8 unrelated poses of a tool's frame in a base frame.
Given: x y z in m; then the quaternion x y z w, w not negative.
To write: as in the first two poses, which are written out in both.
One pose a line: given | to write
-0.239 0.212 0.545 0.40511 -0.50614 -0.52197 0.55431 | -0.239 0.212 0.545 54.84 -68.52 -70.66
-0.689 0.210 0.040 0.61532 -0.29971 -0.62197 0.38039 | -0.689 0.210 0.040 90.01 -43.84 -90.98
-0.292 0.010 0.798 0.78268 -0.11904 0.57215 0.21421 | -0.292 0.010 0.798 124.41 -18.92 90.94
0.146 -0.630 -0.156 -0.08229 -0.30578 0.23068 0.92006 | 0.146 -0.630 -0.156 -9.69 -36.00 27.16
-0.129 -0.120 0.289 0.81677 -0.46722 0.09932 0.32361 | -0.129 -0.120 0.289 122.78 -70.24 14.93
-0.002 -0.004 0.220 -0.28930 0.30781 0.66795 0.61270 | -0.002 -0.004 0.220 -38.23 40.67 88.26
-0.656 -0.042 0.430 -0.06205 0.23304 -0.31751 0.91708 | -0.656 -0.042 0.430 -7.31 27.47 -37.42
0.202 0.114 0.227 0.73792 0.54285 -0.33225 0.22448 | 0.202 0.114 0.227 116.66 85.82 -52.53
